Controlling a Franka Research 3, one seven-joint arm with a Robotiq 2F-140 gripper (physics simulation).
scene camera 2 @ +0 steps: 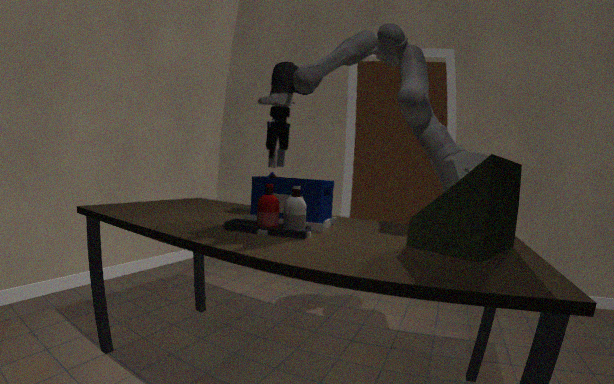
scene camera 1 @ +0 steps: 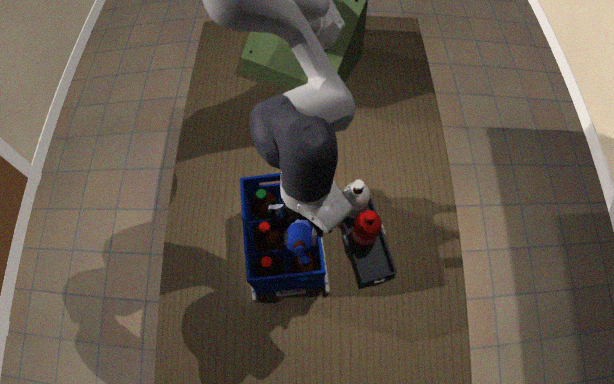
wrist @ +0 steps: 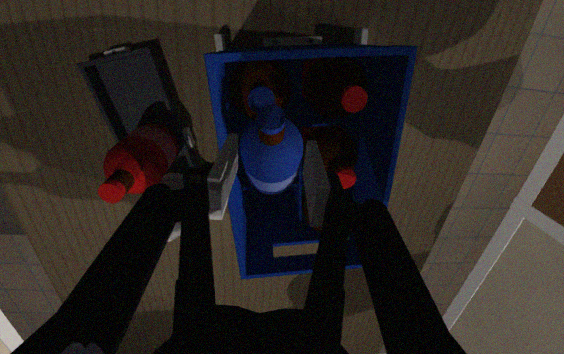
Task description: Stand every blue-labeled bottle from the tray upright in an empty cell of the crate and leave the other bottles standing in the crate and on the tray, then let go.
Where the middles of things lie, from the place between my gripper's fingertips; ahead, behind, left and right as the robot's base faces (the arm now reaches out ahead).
My hand is 190 mm to the right of the red bottle (scene camera 1: pixel 367 224), 130 mm above it and 30 mm past it.
